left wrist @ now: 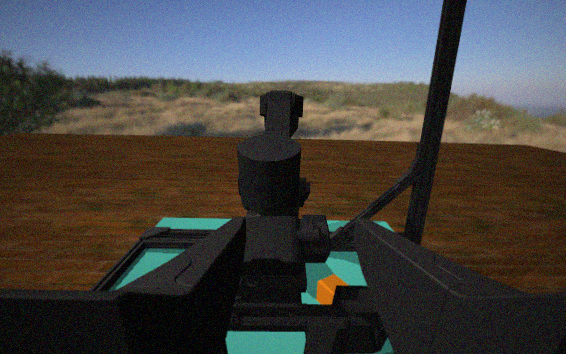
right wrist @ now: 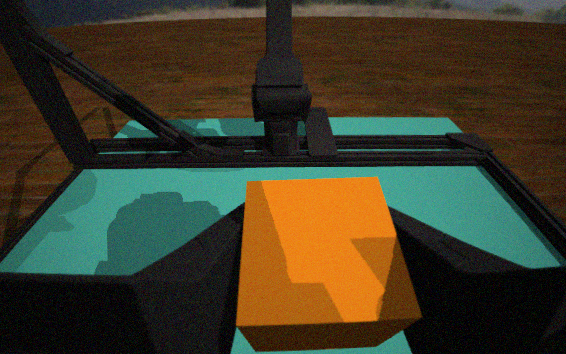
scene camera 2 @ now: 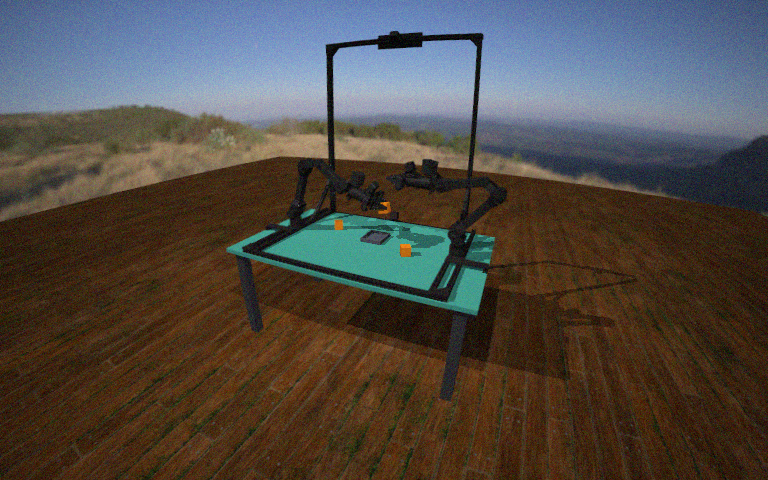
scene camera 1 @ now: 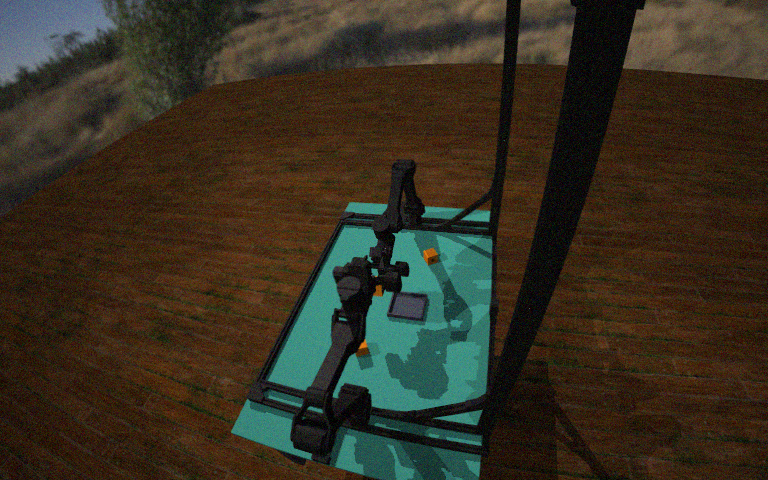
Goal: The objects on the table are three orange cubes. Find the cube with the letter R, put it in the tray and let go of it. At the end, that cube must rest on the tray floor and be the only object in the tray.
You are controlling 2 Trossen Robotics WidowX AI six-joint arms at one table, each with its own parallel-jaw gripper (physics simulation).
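Pixels of known places: left gripper, fingertip midpoint: [left wrist: 300, 227] [scene camera 2: 388, 177] [scene camera 1: 374, 256]; right gripper, fingertip midpoint: [right wrist: 309, 211] [scene camera 2: 388, 207]; left arm's base at its link origin: [right wrist: 281, 146] [scene camera 2: 457, 254] [scene camera 1: 359, 416]; right arm's base at its link origin: [scene camera 2: 296, 225] [scene camera 1: 415, 221].
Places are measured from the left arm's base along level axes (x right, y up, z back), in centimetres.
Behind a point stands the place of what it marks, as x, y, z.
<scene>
My right gripper [scene camera 1: 379, 289] {-1.8, 18.4, -33.8} [scene camera 2: 383, 207] {-1.8, 18.4, -33.8} [right wrist: 309, 211] {-1.8, 18.4, -33.8} is shut on an orange cube [scene camera 1: 378, 290] {-0.6, 18.5, -33.9} [scene camera 2: 386, 208] [right wrist: 320, 246] {-1.8, 20.0, -36.7} and holds it well above the table, just left of the dark tray [scene camera 1: 408, 318] {7.0, -1.2, -38.1} [scene camera 2: 368, 241] {-1.1, -1.2, -44.7} in scene camera 1. No letter shows on the held cube's visible faces. The tray is empty. A second orange cube [scene camera 1: 431, 256] {11.1, 2.4, -67.1} [scene camera 2: 338, 225] {8.4, 0.8, -68.0} [left wrist: 326, 289] {8.7, 2.4, -67.6} lies on the table near the right arm's base. A third orange cube [scene camera 1: 363, 350] {-4.8, 0.9, -21.4} [scene camera 2: 405, 250] {-8.7, 1.3, -22.3} lies partly behind the left arm. My left gripper [scene camera 2: 394, 180] {-0.2, 32.4, -35.1} [left wrist: 300, 227] {-0.2, 32.4, -35.1} is open and empty, held high, facing the right arm.
The teal table [scene camera 1: 306, 333] {-28.7, -1.9, -25.3} [scene camera 2: 334, 250] {-16.6, -1.9, -55.3} carries a black rail frame [scene camera 1: 301, 290] {-37.8, 0.1, -42.4} [scene camera 2: 344, 273] {-37.5, 0.1, -37.6} around the work area. A tall black gantry [scene camera 1: 506, 143] {37.3, 43.3, -88.2} [scene camera 2: 330, 119] {34.3, 57.9, -87.8} stands over the table. The two arms are close together above the table's middle.
</scene>
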